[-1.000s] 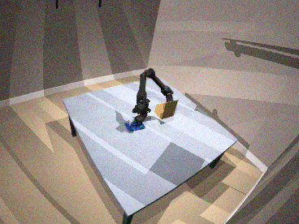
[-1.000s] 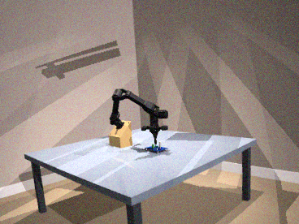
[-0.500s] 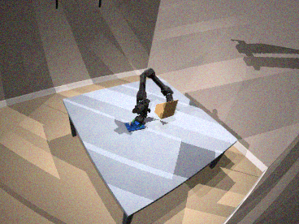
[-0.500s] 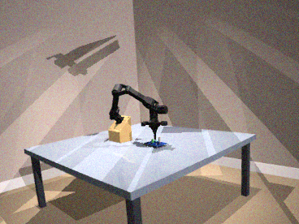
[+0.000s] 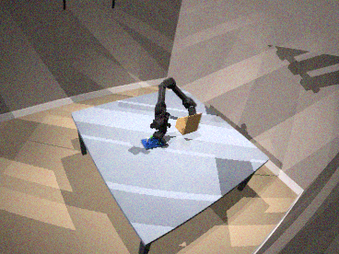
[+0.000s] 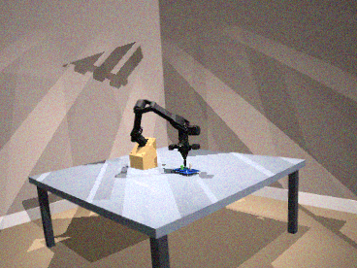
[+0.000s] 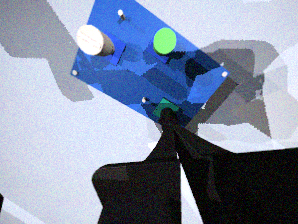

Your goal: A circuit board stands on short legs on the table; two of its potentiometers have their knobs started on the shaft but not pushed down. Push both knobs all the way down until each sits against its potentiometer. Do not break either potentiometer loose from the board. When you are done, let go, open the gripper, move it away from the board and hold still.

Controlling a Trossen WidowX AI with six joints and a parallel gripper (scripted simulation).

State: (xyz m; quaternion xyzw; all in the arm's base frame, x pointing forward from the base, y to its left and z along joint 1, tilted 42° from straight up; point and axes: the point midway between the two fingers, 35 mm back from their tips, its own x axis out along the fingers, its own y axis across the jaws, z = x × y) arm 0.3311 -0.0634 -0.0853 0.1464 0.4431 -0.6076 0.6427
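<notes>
The knob is 10 mm below my gripper tip.
</notes>
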